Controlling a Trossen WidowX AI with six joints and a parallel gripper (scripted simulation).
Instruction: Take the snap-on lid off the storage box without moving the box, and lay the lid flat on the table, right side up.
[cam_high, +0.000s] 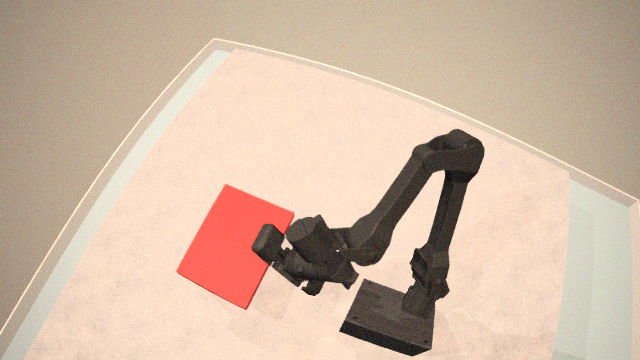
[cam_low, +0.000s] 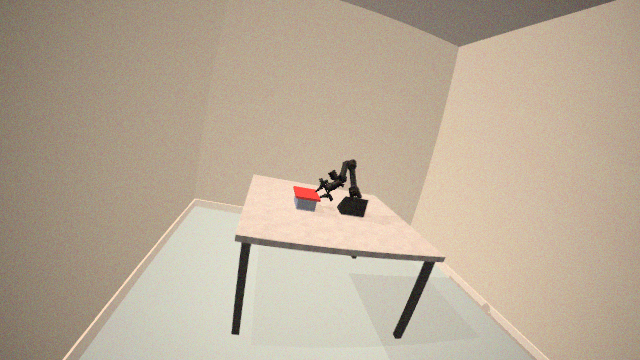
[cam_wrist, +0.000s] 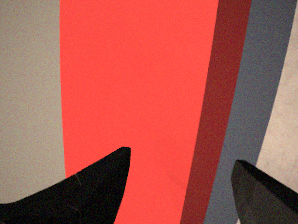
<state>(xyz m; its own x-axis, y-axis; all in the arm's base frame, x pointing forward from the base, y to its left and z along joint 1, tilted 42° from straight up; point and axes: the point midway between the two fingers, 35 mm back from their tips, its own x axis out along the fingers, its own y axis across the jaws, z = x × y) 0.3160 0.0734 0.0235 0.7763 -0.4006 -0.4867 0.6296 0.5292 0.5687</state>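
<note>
Now: gripper tip 80 mm short of the red lid. From my gripper tip the other things lie so: storage box (80 mm ahead, 50 mm below).
</note>
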